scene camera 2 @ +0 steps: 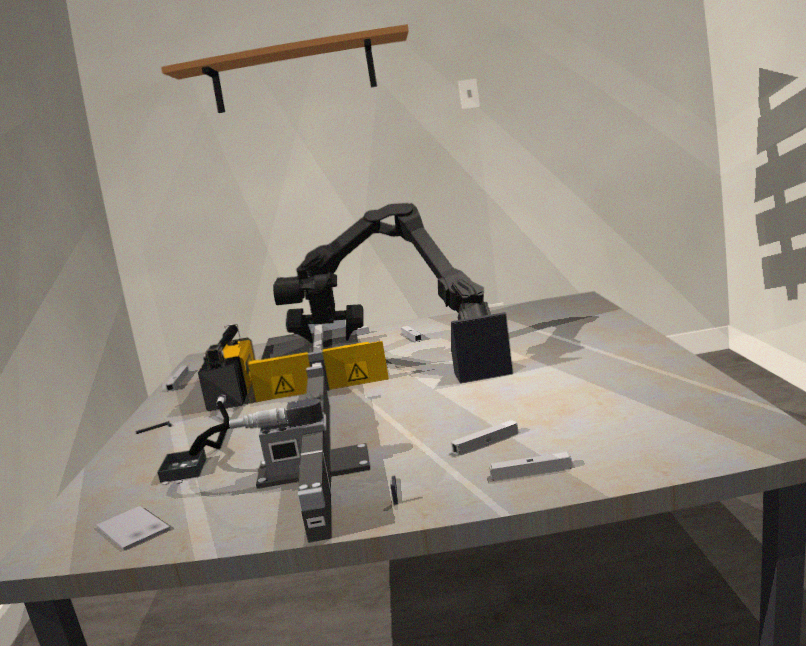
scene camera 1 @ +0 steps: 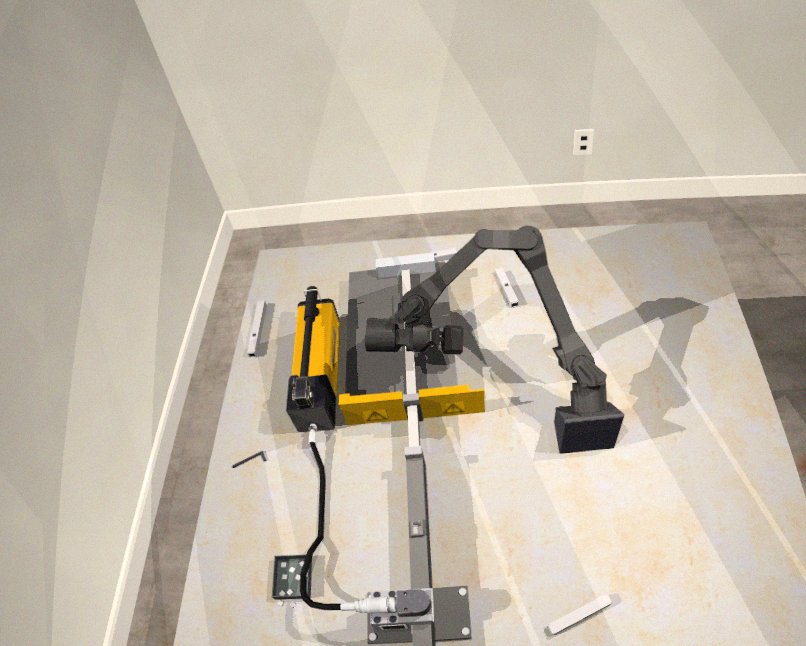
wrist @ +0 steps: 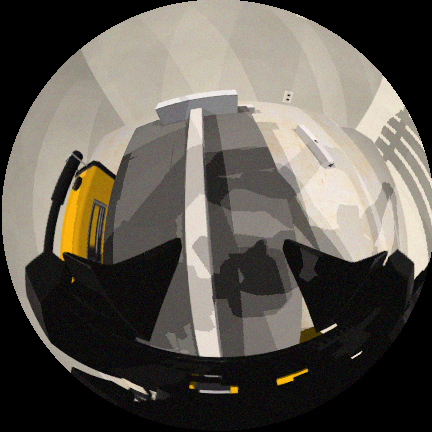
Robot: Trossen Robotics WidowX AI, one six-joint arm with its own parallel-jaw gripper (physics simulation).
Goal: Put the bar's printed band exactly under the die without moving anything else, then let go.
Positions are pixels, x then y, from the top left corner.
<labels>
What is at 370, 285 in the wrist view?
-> The gripper.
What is the gripper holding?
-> Nothing.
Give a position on a yellow and black power unit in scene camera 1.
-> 311, 399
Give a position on a clamp station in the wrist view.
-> At 259, 305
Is the gripper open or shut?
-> Open.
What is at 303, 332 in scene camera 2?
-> The gripper.
</labels>
